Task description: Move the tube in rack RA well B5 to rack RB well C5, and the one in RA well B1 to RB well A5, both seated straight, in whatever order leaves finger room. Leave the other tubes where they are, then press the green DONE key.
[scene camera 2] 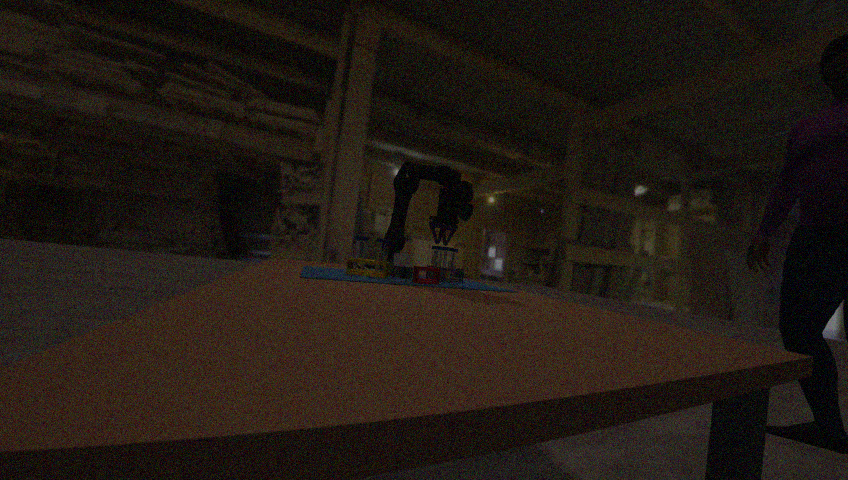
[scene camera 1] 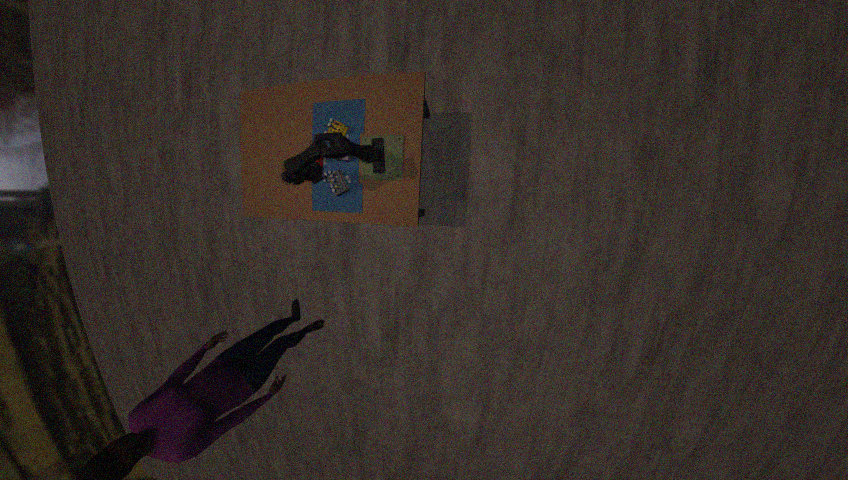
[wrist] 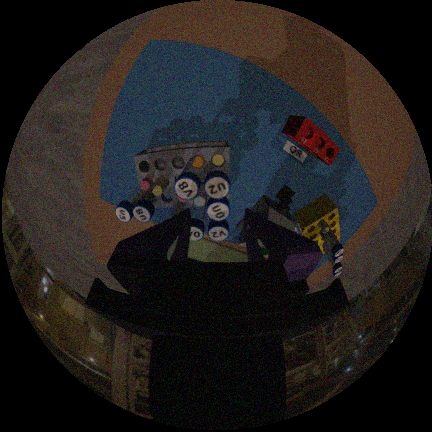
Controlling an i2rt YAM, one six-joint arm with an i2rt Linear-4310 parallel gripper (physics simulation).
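Where they show: gripper, fingertip midpoint: (scene camera 2: 441, 244) (scene camera 1: 324, 174) (wrist: 217, 214); arm's base, link origin: (scene camera 1: 378, 155).
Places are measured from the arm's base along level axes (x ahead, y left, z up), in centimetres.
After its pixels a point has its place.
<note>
A grey rack (wrist: 150, 175) (scene camera 1: 339, 185) holds several tubes with white-topped blue caps, including one marked V8 (wrist: 186, 187) @(x 28.9, y 13.1, z 12.0 cm) and one marked U2 (wrist: 217, 186) @(x 29.9, y 10.8, z 12.0 cm). A yellow rack (wrist: 318, 209) @(x 29.2, y -10.1, z 2.5 cm) (scene camera 1: 337, 126) (scene camera 2: 367, 271) @(x 26.9, y -16.1, z 0.8 cm) holds further capped tubes. Rack labels and well letters are not readable, so I cannot tell which rack is RA. My gripper (wrist: 217, 214) @(x 27.8, y 10.0, z 12.6 cm) (scene camera 2: 441, 242) @(x 27.8, y 10.0, z 12.6 cm) is partly open and empty, above the grey rack's tubes. In the wrist view its fingertips flank the caps marked U0 (wrist: 217, 211) @(x 27.7, y 9.9, z 12.0 cm) and V2 (wrist: 218, 232) @(x 25.4, y 8.9, z 12.0 cm). The green DONE key cannot be made out with certainty.
A red block with holes (wrist: 295, 125) @(x 38.9, y 3.4, z 3.1 cm) (scene camera 2: 434, 274) @(x 37.6, y 3.0, z 2.3 cm) lies on the blue mat (wrist: 165, 85) @(x 37.6, y 22.4, z -0.5 cm) (scene camera 1: 321, 205) @(x 40.2, y 27.2, z -0.6 cm), near a white QR tag (wrist: 295, 151) @(x 35.6, y -0.4, z -0.3 cm). A dark grey box (wrist: 281, 220) @(x 24.9, y -2.5, z 4.3 cm) stands beside the yellow rack. A person (scene camera 1: 196, 398) is beyond the table.
</note>
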